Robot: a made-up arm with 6 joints.
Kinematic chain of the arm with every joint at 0, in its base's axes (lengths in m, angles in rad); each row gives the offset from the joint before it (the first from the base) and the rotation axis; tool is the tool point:
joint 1: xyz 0 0 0.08 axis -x
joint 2: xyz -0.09 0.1 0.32 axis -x
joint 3: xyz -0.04 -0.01 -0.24 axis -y
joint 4: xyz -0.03 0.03 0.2 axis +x
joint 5: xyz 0.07 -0.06 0 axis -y
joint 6: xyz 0 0.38 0.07 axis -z
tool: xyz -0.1 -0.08 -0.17
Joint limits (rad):
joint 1: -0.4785..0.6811
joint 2: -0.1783..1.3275
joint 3: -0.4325..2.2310
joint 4: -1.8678..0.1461
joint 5: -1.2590..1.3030
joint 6: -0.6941..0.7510
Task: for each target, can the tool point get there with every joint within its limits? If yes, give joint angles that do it. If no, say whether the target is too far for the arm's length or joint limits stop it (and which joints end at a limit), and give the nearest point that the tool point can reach.
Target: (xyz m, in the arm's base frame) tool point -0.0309 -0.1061 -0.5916
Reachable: no: joint limits stop it (at a limit: joint 1, joint 3, joint 6) | nearest point -0.2317 0.0380 -0.2710 | short by 0.405 m
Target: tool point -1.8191 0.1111 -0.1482
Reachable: no: too far | nearest point -0.4808 0.1236 -0.1175 | short by 1.339 m
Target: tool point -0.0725 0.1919 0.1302
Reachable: yes | joints -0.1024 0.3582 0.8077 -0.4215 0.8438 0.1393
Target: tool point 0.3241 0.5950 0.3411
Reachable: no: joint limits stop it (at a limit: joint 2, joint 3, joint 4, joint 5, joint 6) | nearest point 0.0051 0.4886 0.2944 | short by 0.339 m
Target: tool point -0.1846 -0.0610 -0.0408
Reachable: yes | joints 0.4728 0.9794 1.7297 -0.0939 0.0147 0.6245
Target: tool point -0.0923 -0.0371 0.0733
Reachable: yes | joints 0.5684 1.0623 1.3904 -0.3865 0.4313 0.4829
